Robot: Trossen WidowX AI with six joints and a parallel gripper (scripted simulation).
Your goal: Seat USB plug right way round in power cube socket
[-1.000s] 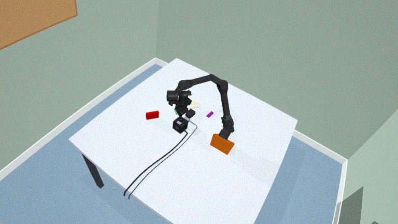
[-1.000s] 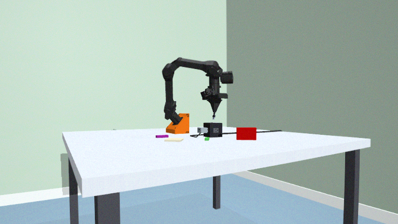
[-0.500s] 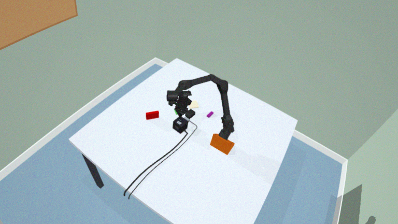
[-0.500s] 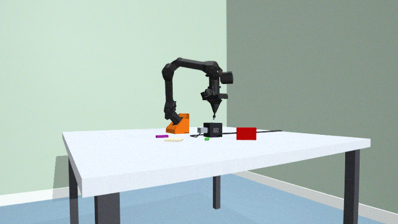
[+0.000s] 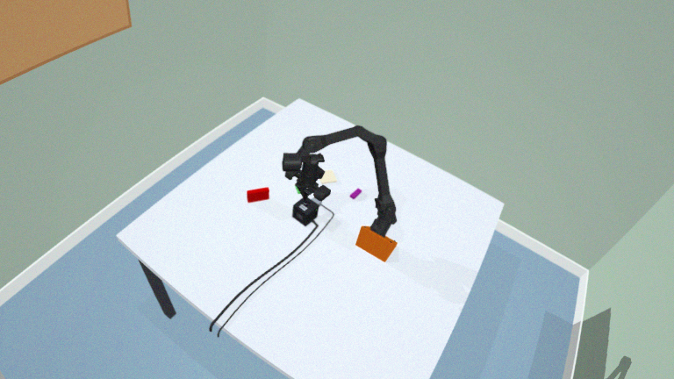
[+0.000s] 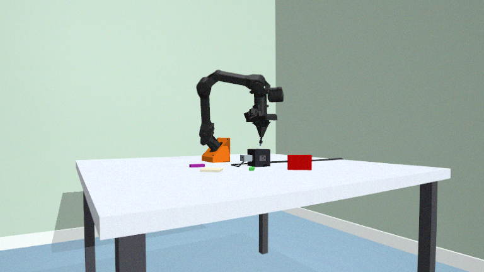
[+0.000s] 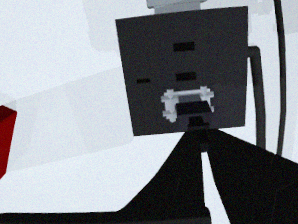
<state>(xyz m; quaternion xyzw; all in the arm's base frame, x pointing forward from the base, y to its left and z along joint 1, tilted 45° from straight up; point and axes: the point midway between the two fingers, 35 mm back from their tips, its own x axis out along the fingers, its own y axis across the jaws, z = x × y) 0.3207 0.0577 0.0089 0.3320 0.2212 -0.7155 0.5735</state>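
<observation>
My gripper tip is now 20 mm above the black USB plug. From my gripper tip the other things lie so: tile (20 mm ahead, 280 mm to the right, 120 mm below); green piece (90 mm ahead, 140 mm to the right, 120 mm below); red block (210 mm ahead, 10 mm to the left, 100 mm below).
</observation>
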